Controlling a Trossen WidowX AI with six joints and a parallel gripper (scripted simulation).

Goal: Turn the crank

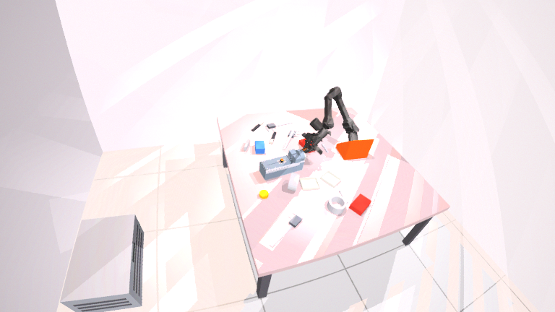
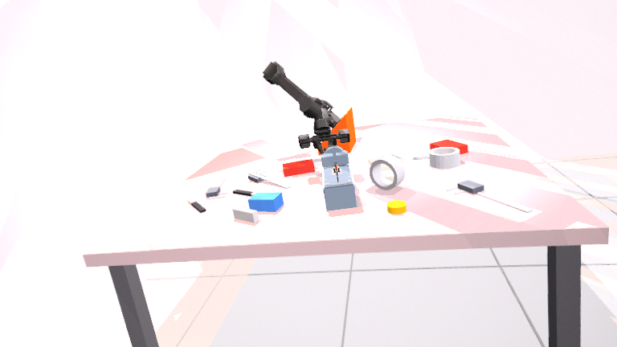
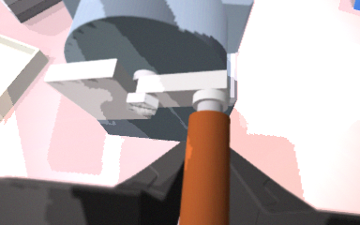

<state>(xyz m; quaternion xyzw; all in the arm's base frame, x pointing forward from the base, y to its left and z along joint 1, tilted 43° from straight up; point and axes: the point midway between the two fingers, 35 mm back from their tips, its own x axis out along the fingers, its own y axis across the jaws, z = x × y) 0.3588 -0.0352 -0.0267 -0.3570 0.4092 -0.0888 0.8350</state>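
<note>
Right now the orange handle is 20 mm behind my gripper tip and 20 mm above it. The rest, counted from my gripper tip: red pointer 160 mm ahead, 50 mm to the left, 10 mm above; yellow disc 320 mm ahead, 230 mm to the left, 60 mm below; blue block 230 mm ahead, 170 mm to the right, 50 mm below.
</note>
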